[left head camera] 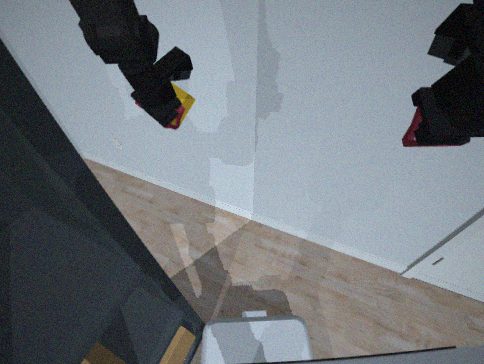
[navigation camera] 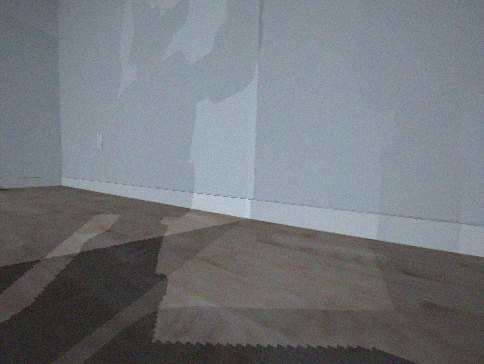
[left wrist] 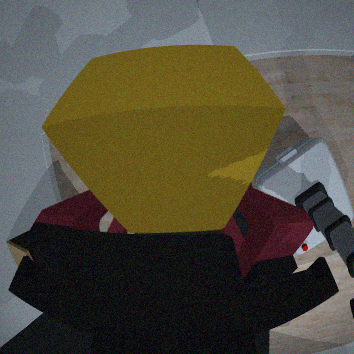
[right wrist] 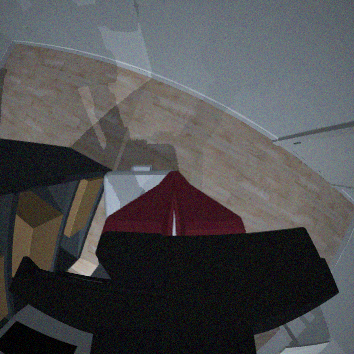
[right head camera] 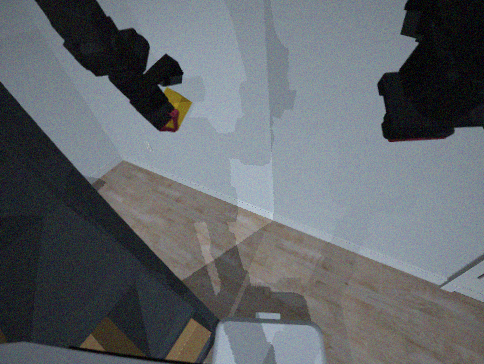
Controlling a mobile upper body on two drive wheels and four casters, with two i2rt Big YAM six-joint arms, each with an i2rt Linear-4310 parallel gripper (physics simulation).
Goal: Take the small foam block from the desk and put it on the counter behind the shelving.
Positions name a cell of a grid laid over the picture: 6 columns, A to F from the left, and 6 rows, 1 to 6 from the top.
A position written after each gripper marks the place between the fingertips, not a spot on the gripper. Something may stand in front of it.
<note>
In view: the left gripper (left head camera: C3), the right gripper (right head camera: E3), a yellow foam block (left wrist: C3) and a dark shelving unit (left head camera: B5).
The left gripper also shows in the left wrist view (left wrist: C4) and in the right head camera view (right head camera: C3). The right gripper shows as well in the left head camera view (left head camera: F3) and in the right wrist view (right wrist: C4). The dark shelving unit shows as well in the right head camera view (right head camera: A5). The navigation camera view misses the yellow foam block: it is out of frame. The right wrist view does not show the yellow foam block: it is out of frame.
</note>
